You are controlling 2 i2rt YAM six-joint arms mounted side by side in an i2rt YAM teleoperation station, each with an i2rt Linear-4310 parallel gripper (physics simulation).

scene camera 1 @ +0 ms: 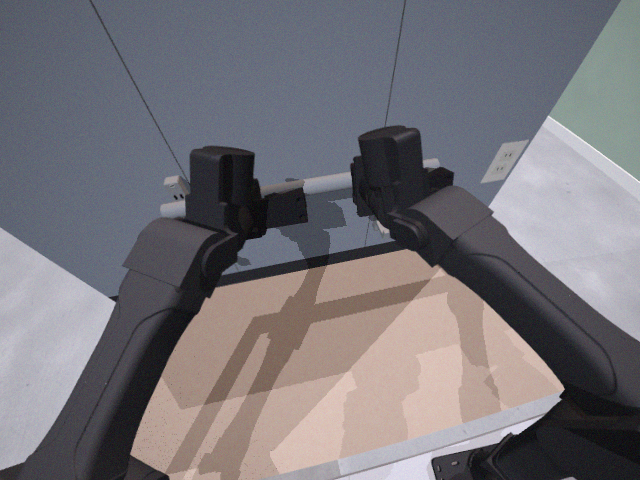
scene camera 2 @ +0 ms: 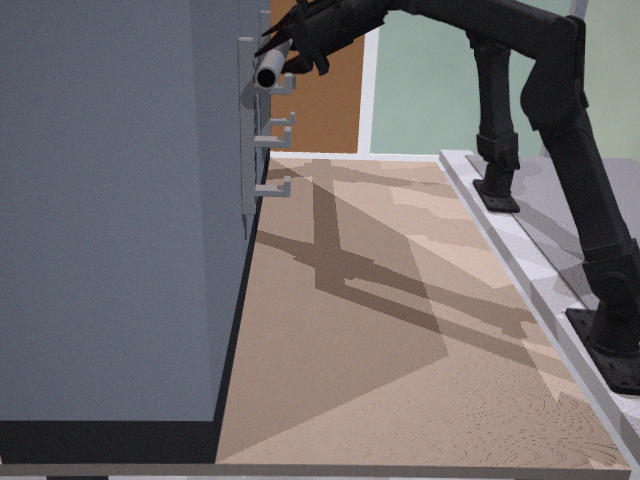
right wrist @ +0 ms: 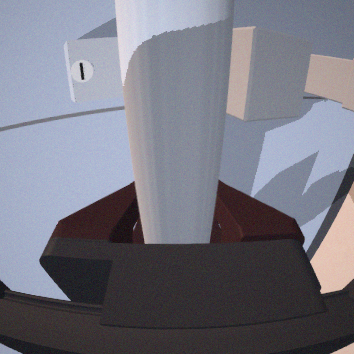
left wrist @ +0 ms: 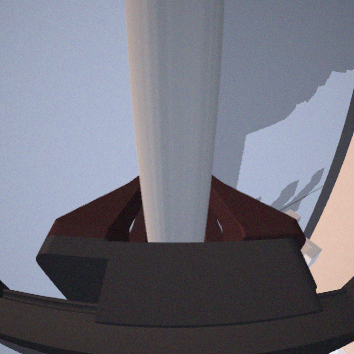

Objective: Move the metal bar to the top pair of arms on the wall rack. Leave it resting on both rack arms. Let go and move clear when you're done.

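The metal bar [scene camera 1: 328, 183] [scene camera 2: 273, 62] [left wrist: 175, 125] [right wrist: 175, 125] is a pale round tube, held roughly level close to the wall. In scene camera 2 its near end overlaps the near upright of the wall rack [scene camera 2: 248, 129] and lies just over the inner part of the near top arm [scene camera 2: 281, 88]; whether it touches that arm is unclear. My left gripper [scene camera 1: 222, 191] [left wrist: 175, 177] is shut on the bar toward its left end. My right gripper [scene camera 1: 390, 175] [right wrist: 176, 176] is shut on it toward its right end. The far top arm is mostly hidden.
Lower rack arms [scene camera 2: 273, 141] with upturned tips stick out below. In the right wrist view, a rack arm [right wrist: 277, 75] shows beside the bar. The blue-grey wall [scene camera 1: 258, 77] rises behind. A tan table top [scene camera 1: 310, 361] lies below. A wall outlet [scene camera 1: 505, 161] is at the right.
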